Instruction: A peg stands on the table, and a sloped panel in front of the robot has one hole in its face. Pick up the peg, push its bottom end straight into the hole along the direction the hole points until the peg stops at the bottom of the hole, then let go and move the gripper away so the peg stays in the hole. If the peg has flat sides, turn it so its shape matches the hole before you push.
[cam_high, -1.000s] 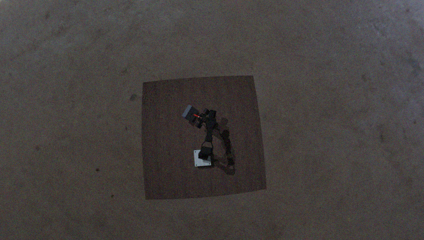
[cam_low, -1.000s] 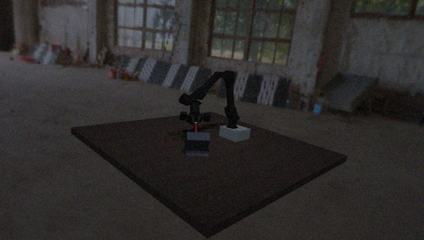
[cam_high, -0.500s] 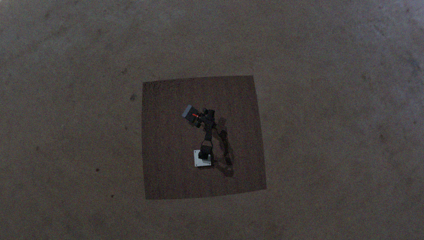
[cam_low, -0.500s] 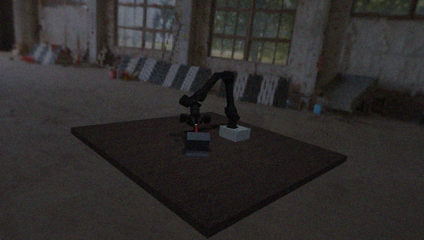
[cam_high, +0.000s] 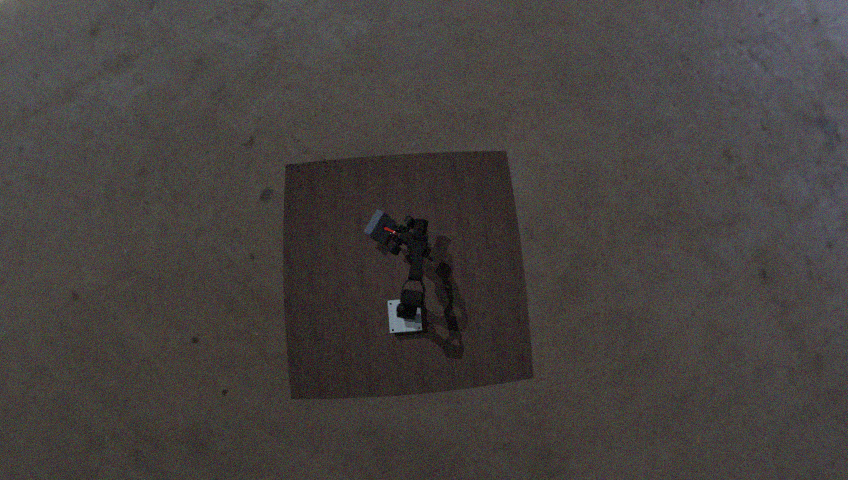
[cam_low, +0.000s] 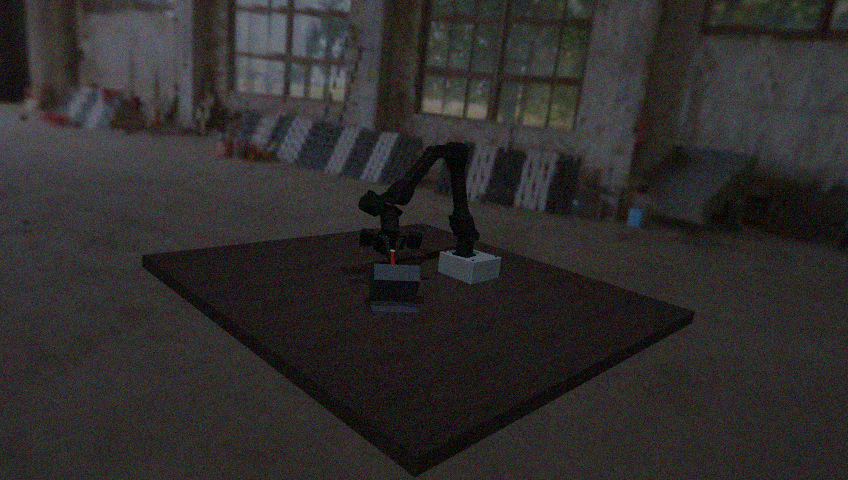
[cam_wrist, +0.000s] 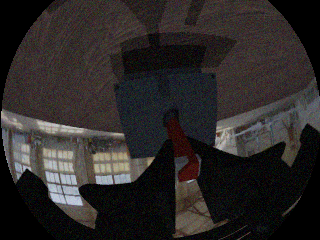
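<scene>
The sloped panel lies 40 mm ahead of my gripper tip, 50 mm to the left of it and 50 mm below it. From my gripper tip the other things lie so: red peg (10 mm behind, 10 mm to the right, 10 mm above).
</scene>
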